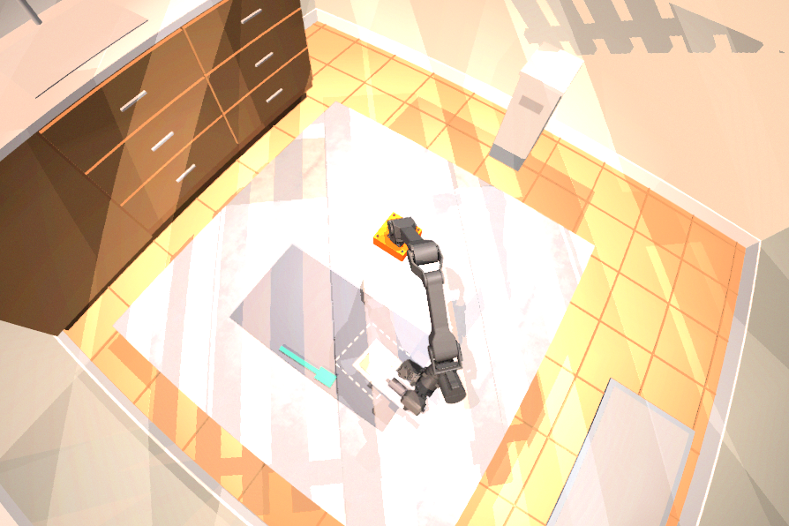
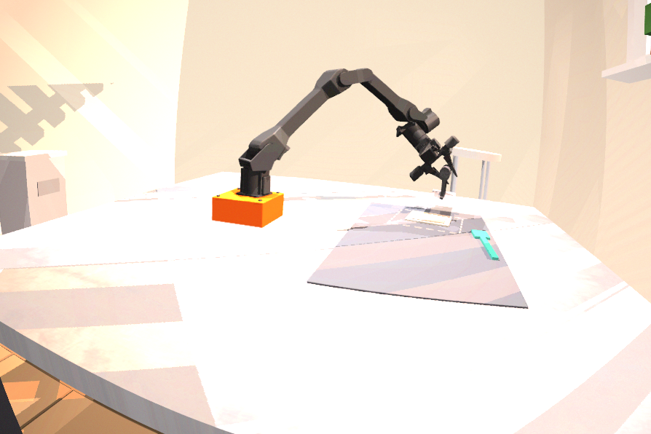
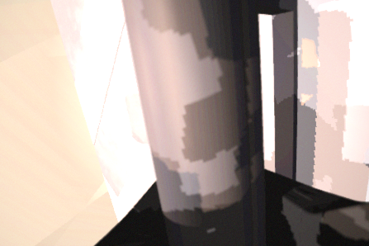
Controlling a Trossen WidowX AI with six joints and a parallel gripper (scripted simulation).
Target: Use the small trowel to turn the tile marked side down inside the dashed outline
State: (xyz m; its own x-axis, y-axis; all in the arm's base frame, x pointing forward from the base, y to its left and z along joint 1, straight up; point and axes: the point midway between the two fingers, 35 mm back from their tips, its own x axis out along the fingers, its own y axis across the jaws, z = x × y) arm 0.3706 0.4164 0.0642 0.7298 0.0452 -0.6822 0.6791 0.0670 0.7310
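Right now the teal trowel is 29 cm to the right of my gripper tip, 13 cm ahead of it and 9 cm below it. The rest, counted from my gripper tip: white tile 16 cm to the right, 9 cm below, 3 cm behind; then grey mat 34 cm to the right, 11 cm below; then grey trowel 3 cm behind, 1 cm below.
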